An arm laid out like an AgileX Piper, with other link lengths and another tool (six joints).
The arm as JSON. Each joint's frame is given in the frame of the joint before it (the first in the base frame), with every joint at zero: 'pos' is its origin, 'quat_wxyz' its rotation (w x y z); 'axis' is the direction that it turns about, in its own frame. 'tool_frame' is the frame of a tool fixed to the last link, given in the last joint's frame.
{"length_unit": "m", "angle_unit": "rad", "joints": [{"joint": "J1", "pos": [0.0, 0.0, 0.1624], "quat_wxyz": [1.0, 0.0, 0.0, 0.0], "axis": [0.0, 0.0, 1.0]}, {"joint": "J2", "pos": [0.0, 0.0, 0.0], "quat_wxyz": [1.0, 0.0, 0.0, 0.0], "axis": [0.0, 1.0, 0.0]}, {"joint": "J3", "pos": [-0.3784, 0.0, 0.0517], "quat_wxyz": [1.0, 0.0, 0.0, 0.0], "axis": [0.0, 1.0, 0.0]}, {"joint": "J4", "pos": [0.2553, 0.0, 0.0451], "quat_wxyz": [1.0, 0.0, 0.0, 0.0], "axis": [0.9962, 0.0, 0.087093]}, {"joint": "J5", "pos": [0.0, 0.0, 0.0], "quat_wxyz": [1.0, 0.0, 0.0, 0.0], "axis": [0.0, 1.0, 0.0]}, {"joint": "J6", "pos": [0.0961, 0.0, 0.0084], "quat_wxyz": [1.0, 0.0, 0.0, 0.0], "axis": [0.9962, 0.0, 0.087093]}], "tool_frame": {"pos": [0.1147, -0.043, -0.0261], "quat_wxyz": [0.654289, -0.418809, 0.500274, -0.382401]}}
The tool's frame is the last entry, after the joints.
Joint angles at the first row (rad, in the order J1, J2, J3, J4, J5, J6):
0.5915 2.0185 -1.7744 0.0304 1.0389 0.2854
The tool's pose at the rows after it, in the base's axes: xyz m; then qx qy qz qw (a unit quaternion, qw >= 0):
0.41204 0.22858 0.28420 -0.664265 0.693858 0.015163 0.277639
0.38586 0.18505 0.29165 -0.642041 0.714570 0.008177 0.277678
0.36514 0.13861 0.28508 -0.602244 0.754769 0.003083 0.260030
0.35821 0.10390 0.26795 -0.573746 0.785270 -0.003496 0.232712
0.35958 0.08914 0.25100 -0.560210 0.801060 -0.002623 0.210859
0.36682 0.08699 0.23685 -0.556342 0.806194 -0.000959 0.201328
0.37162 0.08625 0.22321 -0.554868 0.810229 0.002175 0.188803
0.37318 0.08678 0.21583 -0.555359 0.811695 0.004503 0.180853
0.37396 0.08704 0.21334 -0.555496 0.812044 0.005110 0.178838
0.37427 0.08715 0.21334 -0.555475 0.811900 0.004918 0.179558
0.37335 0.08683 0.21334 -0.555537 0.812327 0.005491 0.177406
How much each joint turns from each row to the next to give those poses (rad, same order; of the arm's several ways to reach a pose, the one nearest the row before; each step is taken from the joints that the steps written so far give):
-0.0128 -0.1385 0.1269 -0.0475 -0.0553 0.0114
-0.0525 -0.1189 0.1554 -0.0020 -0.0351 0.0118
-0.0799 -0.0720 0.1201 -0.0023 -0.0066 0.0349
-0.0721 -0.0072 0.0709 -0.0122 -0.0070 0.0153
-0.0378 0.0282 0.0247 -0.0023 -0.0068 0.0024
-0.0120 0.0374 0.0018 0.0000 -0.0189 0.0000
-0.0059 0.0363 0.0000 0.0000 -0.0096 0.0000
0.0000 0.0193 0.0000 0.0000 -0.0026 0.0000
0.0000 0.0066 0.0000 0.0000 -0.0022 0.0000
0.0000 0.0000 0.0000 0.0000 -0.0015 0.0000
0.0000 0.0000 0.0000 0.0000 0.0045 0.0000

